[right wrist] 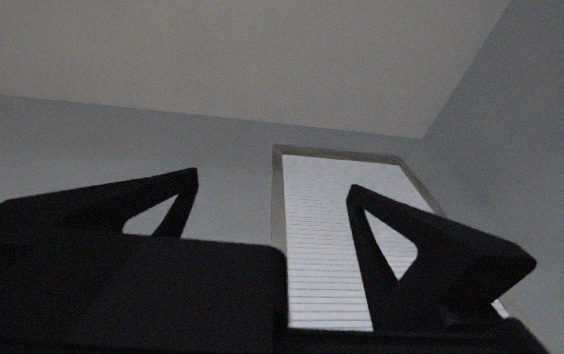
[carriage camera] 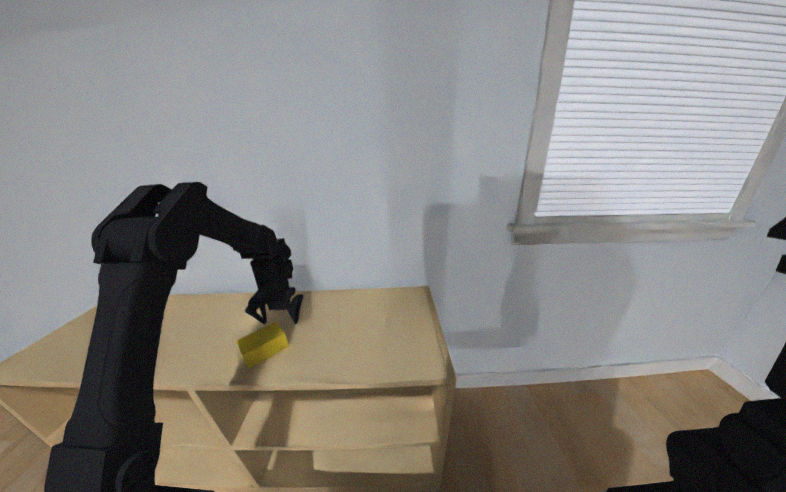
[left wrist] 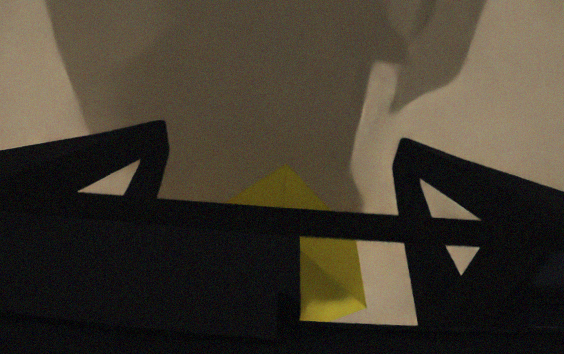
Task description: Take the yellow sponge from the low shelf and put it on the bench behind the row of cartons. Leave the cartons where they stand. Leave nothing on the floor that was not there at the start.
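Places are measured from the left arm's base along level axes (x ahead, y left, z up), in millimetres.
Pixels of known places: left gripper, fingertip midpoint: (carriage camera: 281,322) (left wrist: 282,143); right gripper, fingertip midpoint: (right wrist: 275,184).
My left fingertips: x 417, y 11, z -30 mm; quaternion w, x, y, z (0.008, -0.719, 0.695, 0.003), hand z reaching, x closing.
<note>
Ahead of a thing's pixels: the offset from my left fingertips to its middle. "pt": to the spot under its first point. Level surfaces: height alone.
The yellow sponge @[3 mm up, 80 mm back, 10 mm left] (carriage camera: 262,344) (left wrist: 286,189) lies askew on the top board of the low wooden shelf @[20 mm down] (carriage camera: 371,342). My left gripper (carriage camera: 278,320) (left wrist: 282,143) is open and empty above the board. In the carriage view it is just behind and above the sponge; in the left wrist view the sponge shows between and below the fingers, partly hidden by the gripper's body. My right gripper (right wrist: 275,184) is open and empty, facing the wall and window, away from the shelf. The cartons and the bench do not show in these views.
The shelf unit has open compartments with slanting dividers below its top board. A grey wall (carriage camera: 348,145) stands behind it. A window with blinds (carriage camera: 655,116) (right wrist: 320,240) and its sill @[pt 164 mm up, 224 mm ahead, 1147 mm right] (carriage camera: 626,232) are at the right. Wood floor @[629 mm down] (carriage camera: 539,435) lies right of the shelf. My right arm shows at the right edge.
</note>
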